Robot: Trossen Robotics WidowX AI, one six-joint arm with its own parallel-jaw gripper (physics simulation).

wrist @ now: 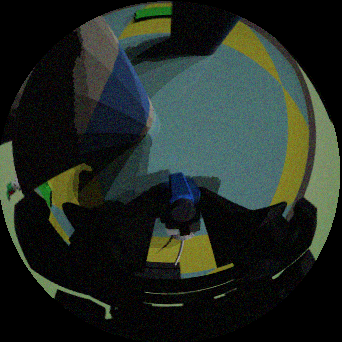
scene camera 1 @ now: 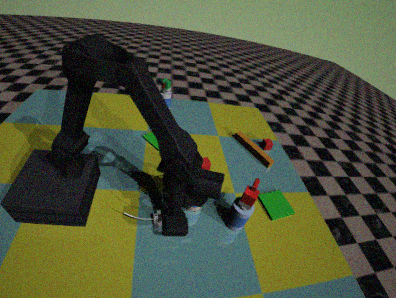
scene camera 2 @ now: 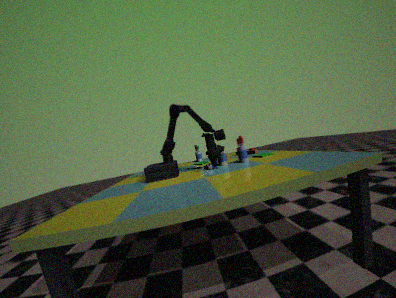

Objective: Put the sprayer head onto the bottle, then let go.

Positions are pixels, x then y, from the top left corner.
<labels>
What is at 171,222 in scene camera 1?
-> My gripper.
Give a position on a blue bottle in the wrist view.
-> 92,102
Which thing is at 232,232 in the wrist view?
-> My gripper.
</labels>
